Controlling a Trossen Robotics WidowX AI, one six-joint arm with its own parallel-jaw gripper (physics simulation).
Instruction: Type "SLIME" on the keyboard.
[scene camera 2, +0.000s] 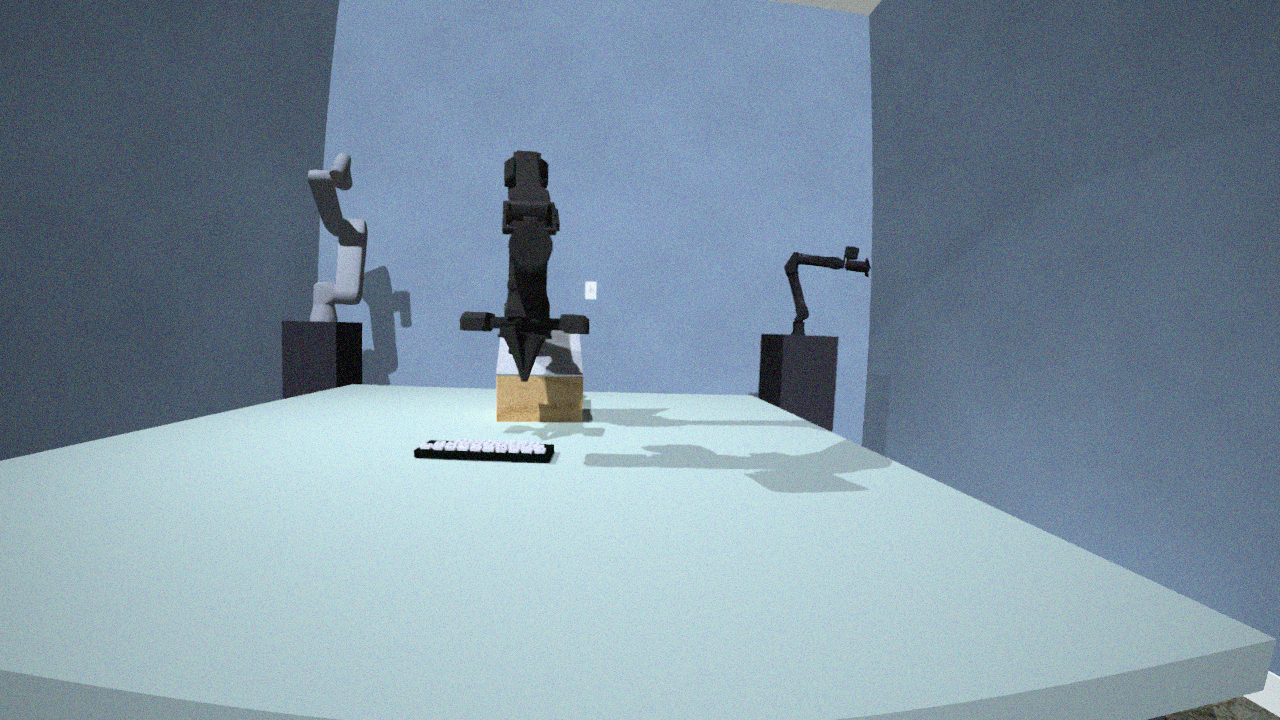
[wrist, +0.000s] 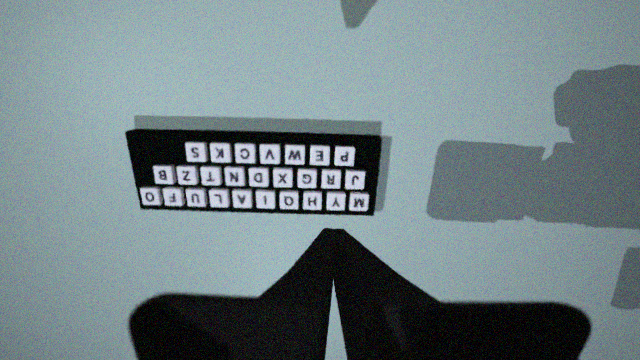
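Seen in the pictures: gripper, fingertip midpoint: (scene camera 2: 524, 381) (wrist: 332, 238); arm's base, link origin: (scene camera 2: 524, 345).
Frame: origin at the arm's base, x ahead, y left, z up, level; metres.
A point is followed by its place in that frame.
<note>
A black keyboard (scene camera 2: 484, 454) {x 0.373, y -0.012, z -0.145 m} (wrist: 159, 141) {x 0.309, y -0.088, z -0.143 m} with white letter keys lies flat on the table. In the wrist view its letters appear upside down, in three rows. The S key (wrist: 195, 152) {x 0.318, y -0.058, z -0.138 m} is at the left of the far row, the E key (wrist: 319, 155) {x 0.323, y 0.037, z -0.138 m} at its right. The L key (wrist: 219, 199) {x 0.357, y -0.045, z -0.138 m}, I key (wrist: 265, 199) {x 0.358, y -0.008, z -0.138 m} and M key (wrist: 358, 202) {x 0.363, y 0.068, z -0.138 m} are in the near row. My gripper (scene camera 2: 524, 376) {x 0.335, y 0.042, z -0.041 m} (wrist: 332, 238) {x 0.335, y 0.042, z -0.041 m} is shut and empty, pointing down. It hangs above the table, apart from the keyboard; in the wrist view its tips show just below the H and Y keys.
My arm stands on a wooden block with a pale top (scene camera 2: 539, 398) {x 0.068, y 0.040, z -0.106 m} on the pale table (scene camera 2: 537, 573) {x 0.697, y 0.095, z -0.156 m}. A grey arm (scene camera 2: 350, 259) and a smaller dark arm (scene camera 2: 796, 286) stand on dark pedestals behind. Arm shadows fall right of the keyboard.
</note>
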